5 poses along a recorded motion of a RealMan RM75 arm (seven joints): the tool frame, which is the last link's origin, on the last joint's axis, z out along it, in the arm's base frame.
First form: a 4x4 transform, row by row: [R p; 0 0 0 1], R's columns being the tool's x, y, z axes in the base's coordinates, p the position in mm. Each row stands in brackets.
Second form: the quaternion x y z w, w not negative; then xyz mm. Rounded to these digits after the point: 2 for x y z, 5 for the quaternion.
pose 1, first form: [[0.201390, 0.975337, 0.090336, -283.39], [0.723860, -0.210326, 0.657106, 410.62], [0.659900, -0.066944, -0.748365, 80.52], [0, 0, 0, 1]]
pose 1, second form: -0.73486, -0.57807, -0.25523, 0.24632, -283.39, 410.62, 80.52
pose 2, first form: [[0.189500, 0.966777, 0.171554, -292.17], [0.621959, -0.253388, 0.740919, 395.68], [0.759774, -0.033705, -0.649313, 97.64], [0, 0, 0, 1]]
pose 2, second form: -0.72322, -0.54919, -0.32194, 0.26777, -292.17, 395.68, 97.64
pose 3, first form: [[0.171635, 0.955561, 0.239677, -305.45], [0.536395, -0.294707, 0.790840, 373.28], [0.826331, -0.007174, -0.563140, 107.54], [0, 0, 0, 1]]
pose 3, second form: -0.71230, -0.52364, -0.37414, 0.28008, -305.45, 373.28, 107.54
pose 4, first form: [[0.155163, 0.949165, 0.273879, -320.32], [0.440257, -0.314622, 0.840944, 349.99], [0.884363, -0.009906, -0.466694, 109.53], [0, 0, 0, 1]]
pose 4, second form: -0.69579, -0.49923, -0.41616, 0.30571, -320.32, 349.99, 109.53
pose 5, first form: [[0.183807, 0.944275, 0.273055, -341.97], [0.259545, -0.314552, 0.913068, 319.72], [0.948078, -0.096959, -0.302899, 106.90], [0, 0, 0, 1]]
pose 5, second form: -0.67105, -0.44848, -0.45493, 0.37628, -341.97, 319.72, 106.90
